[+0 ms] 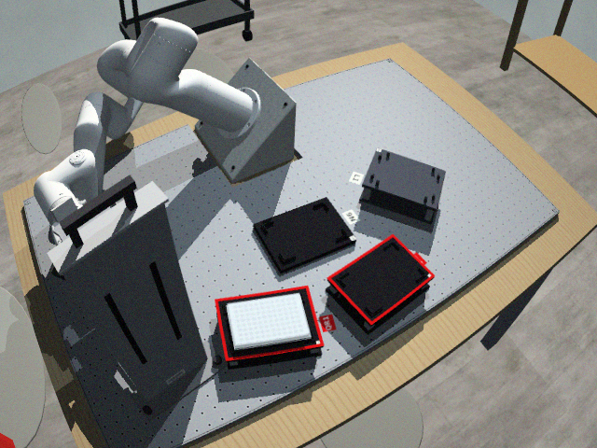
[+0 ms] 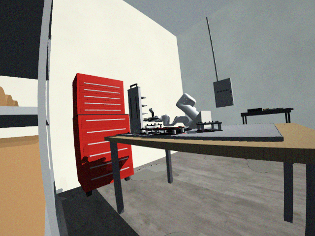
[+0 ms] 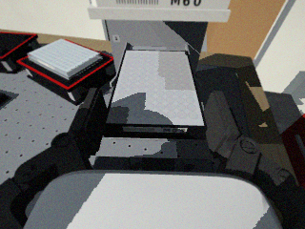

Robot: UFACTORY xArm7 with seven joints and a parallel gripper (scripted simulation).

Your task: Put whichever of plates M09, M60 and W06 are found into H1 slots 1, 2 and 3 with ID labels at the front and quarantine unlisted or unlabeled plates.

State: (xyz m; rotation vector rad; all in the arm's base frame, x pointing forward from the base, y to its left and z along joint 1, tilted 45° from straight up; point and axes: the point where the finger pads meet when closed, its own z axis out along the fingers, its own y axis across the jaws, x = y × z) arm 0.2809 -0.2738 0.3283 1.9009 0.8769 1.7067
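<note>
Right now the dark-framed plate is 5 cm ahead of my hand, 1 cm to the left of it and 2 cm below it. Round my hand: handle: 17 cm ahead, 3 cm to the left, 32 cm above; plate hotel H1: 17 cm ahead, 3 cm to the left, 8 cm above; white well plate: 18 cm ahead, 22 cm to the left, 8 cm below.
</note>
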